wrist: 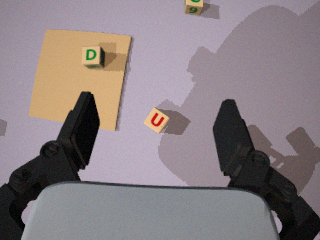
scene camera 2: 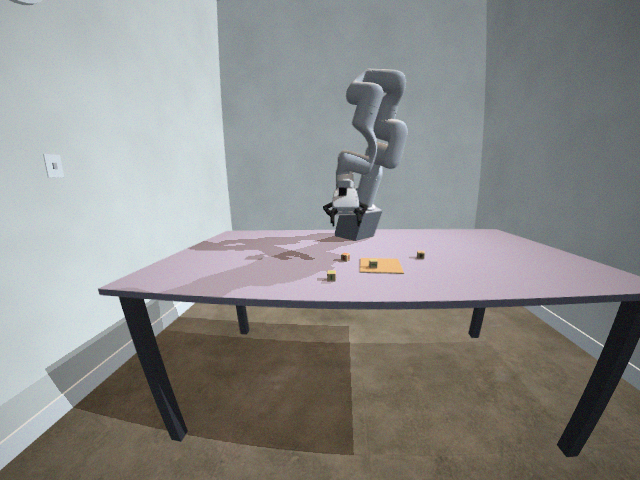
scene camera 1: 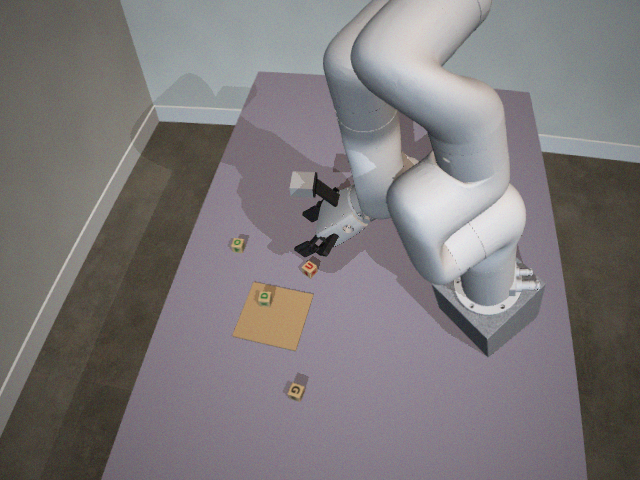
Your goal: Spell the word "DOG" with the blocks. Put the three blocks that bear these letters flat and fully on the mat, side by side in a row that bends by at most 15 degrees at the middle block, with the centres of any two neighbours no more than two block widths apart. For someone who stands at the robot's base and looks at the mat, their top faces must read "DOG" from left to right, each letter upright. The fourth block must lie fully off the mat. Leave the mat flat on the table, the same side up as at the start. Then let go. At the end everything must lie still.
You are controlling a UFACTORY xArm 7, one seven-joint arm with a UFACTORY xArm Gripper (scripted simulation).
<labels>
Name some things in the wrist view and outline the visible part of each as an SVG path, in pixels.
My gripper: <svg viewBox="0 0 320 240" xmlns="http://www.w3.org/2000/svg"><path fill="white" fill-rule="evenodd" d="M0 187L0 240L314 240L320 231L319 216L301 196L297 195L295 185L270 166L270 159L264 152L255 150L246 123L241 118L236 102L233 99L222 101L213 125L213 135L220 170L224 176L229 176L231 179L227 187L159 186L81 181L77 172L80 169L85 170L86 165L88 166L100 126L94 95L91 92L84 91L81 92L73 110L69 111L57 139L45 143L40 149L39 156L13 171L9 182ZM271 210L277 213L277 217L282 223L280 233L278 233ZM36 200L25 225L21 219L22 212L30 201Z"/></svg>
A mat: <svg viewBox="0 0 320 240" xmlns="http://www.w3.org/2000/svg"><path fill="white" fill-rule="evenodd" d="M46 29L35 75L29 116L64 122L69 111L73 110L81 91L90 91L91 94L94 94L100 118L99 128L115 131L131 36ZM83 46L101 46L105 51L105 68L88 69L81 64Z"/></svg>
</labels>
